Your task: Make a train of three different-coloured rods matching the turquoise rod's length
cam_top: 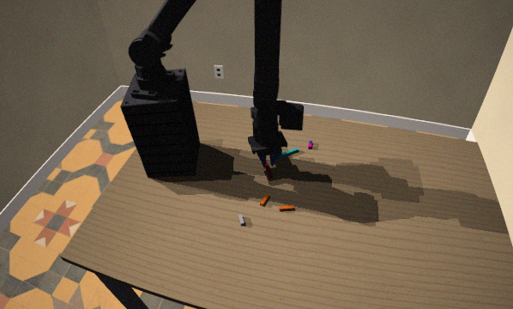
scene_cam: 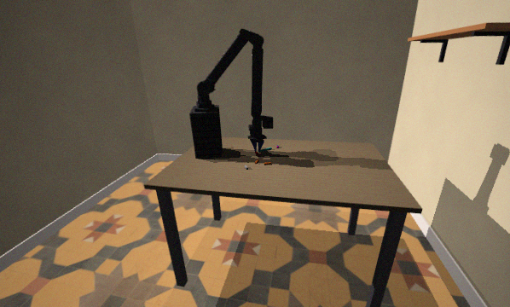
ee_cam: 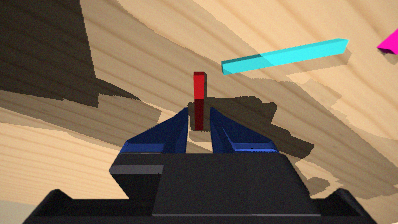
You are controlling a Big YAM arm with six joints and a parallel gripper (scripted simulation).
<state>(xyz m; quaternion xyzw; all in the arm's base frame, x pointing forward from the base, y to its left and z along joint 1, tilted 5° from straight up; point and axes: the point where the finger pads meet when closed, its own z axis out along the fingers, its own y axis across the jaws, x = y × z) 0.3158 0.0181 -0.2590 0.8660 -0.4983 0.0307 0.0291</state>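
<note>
My hand is 2 cm above the red rod. Round my hand: magenta rod: 14 cm to the left, 11 cm ahead, 2 cm below; turquoise rod: 8 cm to the left, 4 cm ahead, 2 cm below; blue rod: 16 cm to the left, 11 cm ahead, 2 cm below.
</note>
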